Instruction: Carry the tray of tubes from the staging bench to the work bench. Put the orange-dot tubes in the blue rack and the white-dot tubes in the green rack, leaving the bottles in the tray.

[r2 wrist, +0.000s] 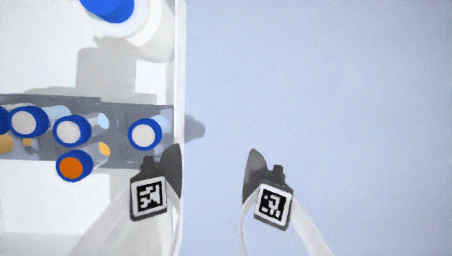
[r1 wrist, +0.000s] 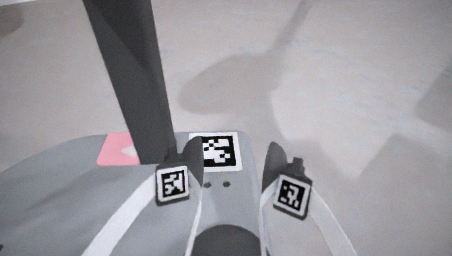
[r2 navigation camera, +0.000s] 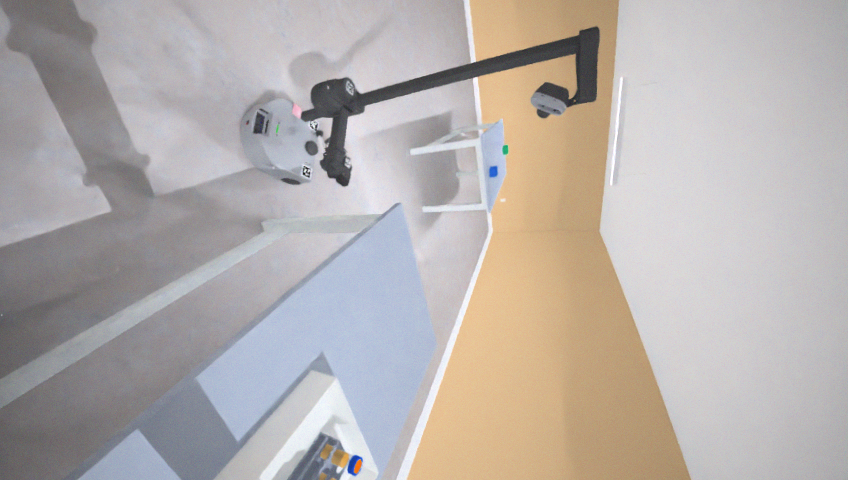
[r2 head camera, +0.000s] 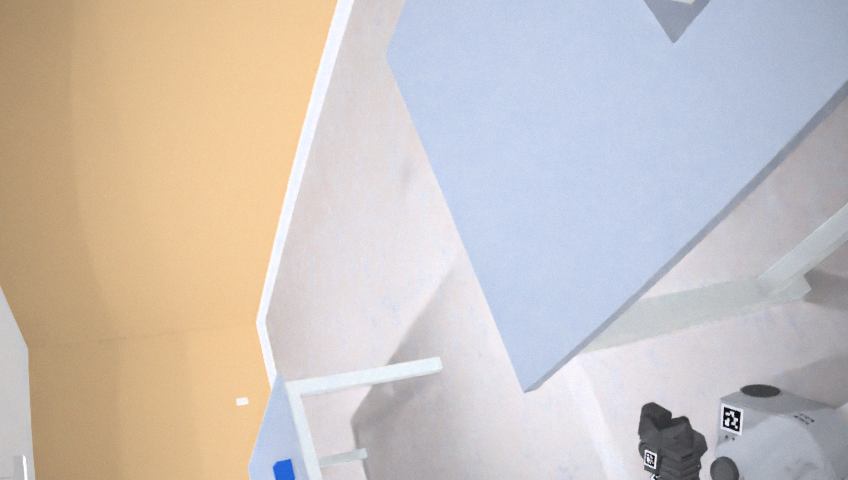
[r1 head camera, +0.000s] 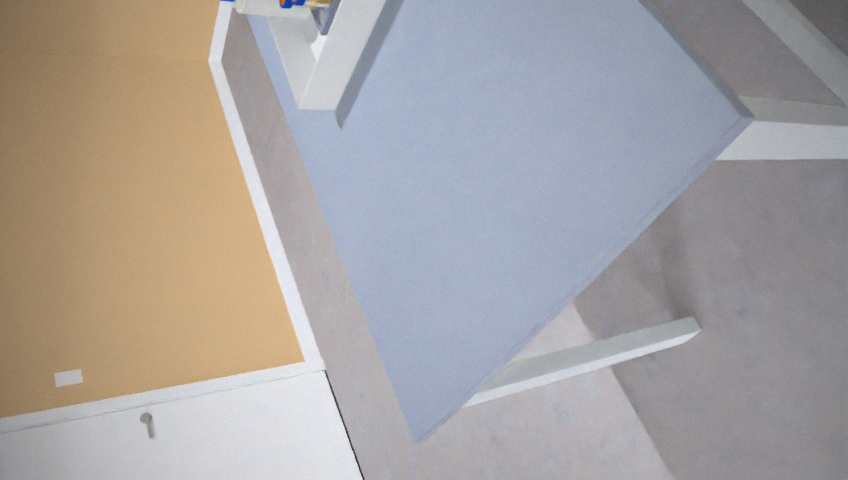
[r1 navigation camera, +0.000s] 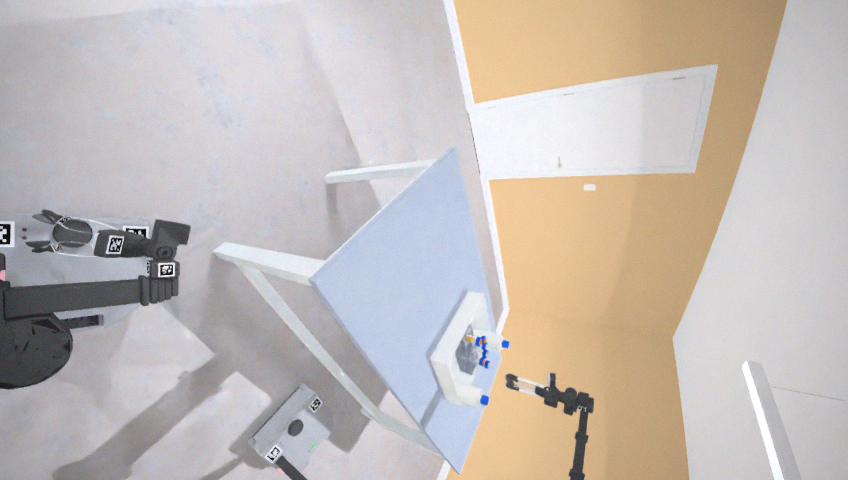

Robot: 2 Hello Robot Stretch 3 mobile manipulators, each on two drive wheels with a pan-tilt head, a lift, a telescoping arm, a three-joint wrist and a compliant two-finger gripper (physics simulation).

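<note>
The white tray (r1 head camera: 357, 47) (r1 navigation camera: 441, 362) (r2 navigation camera: 297, 410) (r2 wrist: 179, 75) stands on the blue-grey staging bench (r1 head camera: 487, 178) (r1 navigation camera: 386, 249) (r2 head camera: 565, 148) (r2 navigation camera: 357, 285) (r2 wrist: 325, 100). In the r2 wrist view it holds white-dot tubes (r2 wrist: 145, 134), an orange-dot tube (r2 wrist: 71, 167) and a white bottle (r2 wrist: 152, 37) with a blue cap. r2's gripper (r2 wrist: 215, 155) (r1 navigation camera: 510, 381) is open and empty, above the tray's side wall, one finger over the wall. r1's gripper (r1 wrist: 232, 155) (r1 navigation camera: 46, 231) is open and empty over its own base, away from the bench. The blue rack (r2 navigation camera: 493, 171) (r2 head camera: 283, 469) and green rack (r2 navigation camera: 505, 149) stand on the work bench (r2 navigation camera: 492, 136).
r1's base (r2 navigation camera: 273, 142) stands on the floor beyond the staging bench's end, in the r2 navigation view. r2's base (r1 navigation camera: 291, 422) is by the bench's long side. White bench legs (r1 navigation camera: 386, 170) (r2 head camera: 684, 309) reach outward. A white door (r1 navigation camera: 595, 130) and tan walls stand behind.
</note>
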